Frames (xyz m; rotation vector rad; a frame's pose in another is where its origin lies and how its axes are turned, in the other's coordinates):
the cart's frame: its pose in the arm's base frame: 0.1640 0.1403 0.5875 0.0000 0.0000 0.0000
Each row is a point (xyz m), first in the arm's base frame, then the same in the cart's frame.
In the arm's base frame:
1: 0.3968 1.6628 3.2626
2: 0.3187 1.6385 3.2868
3: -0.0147 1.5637 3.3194
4: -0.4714 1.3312 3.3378
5: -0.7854 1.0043 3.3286
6: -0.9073 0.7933 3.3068
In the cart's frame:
1: 0.2328 1.5225 2.6751
2: 0.1547 1.4982 2.6993
3: -0.1787 1.4234 2.7319
4: -0.6354 1.1909 2.7503
5: -0.9494 0.8640 2.7411
6: -1.0713 0.6530 2.7193

